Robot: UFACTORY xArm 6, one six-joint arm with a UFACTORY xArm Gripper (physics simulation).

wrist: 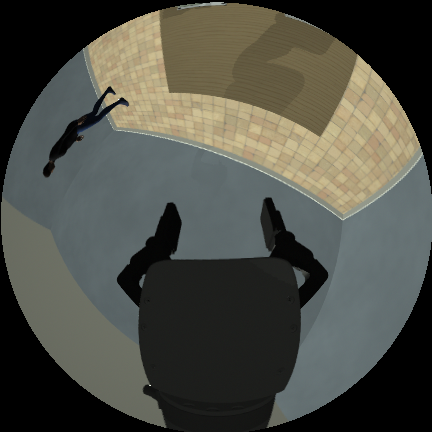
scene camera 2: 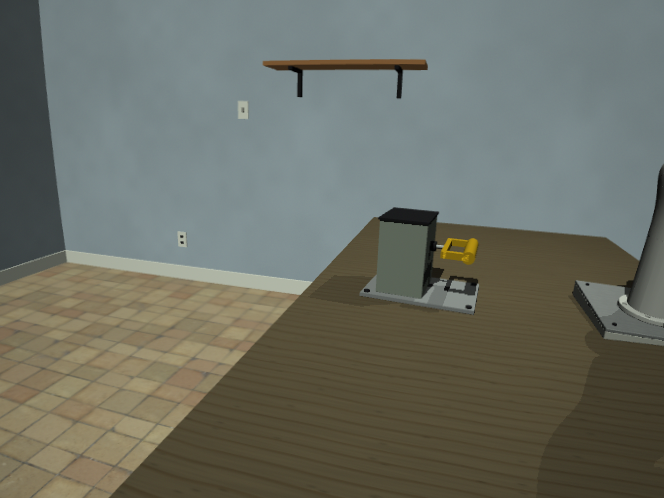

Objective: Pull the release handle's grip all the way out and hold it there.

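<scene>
The release handle's yellow grip [scene camera 2: 470, 250] is a frame with a round bar at its outer end. In scene camera 2 it sticks out on a short thin rod from the right side of a grey-green box [scene camera 2: 403, 258] with a black top. The box stands on a grey base plate [scene camera 2: 453, 302] on the table. My gripper [wrist: 219, 209] is open and empty in the wrist view, with its fingers wide apart and facing a blue-grey wall. The gripper does not show in scene camera 2, and the yellow grip does not show in the wrist view.
The wooden table [scene camera 2: 375, 385] [wrist: 210, 55] carries my arm's base plate [scene camera 2: 606, 308] at the right. A wooden shelf [scene camera 2: 345, 64] hangs on the wall behind the table. A person [wrist: 67, 145] appears at the left of the wrist view, near the wall.
</scene>
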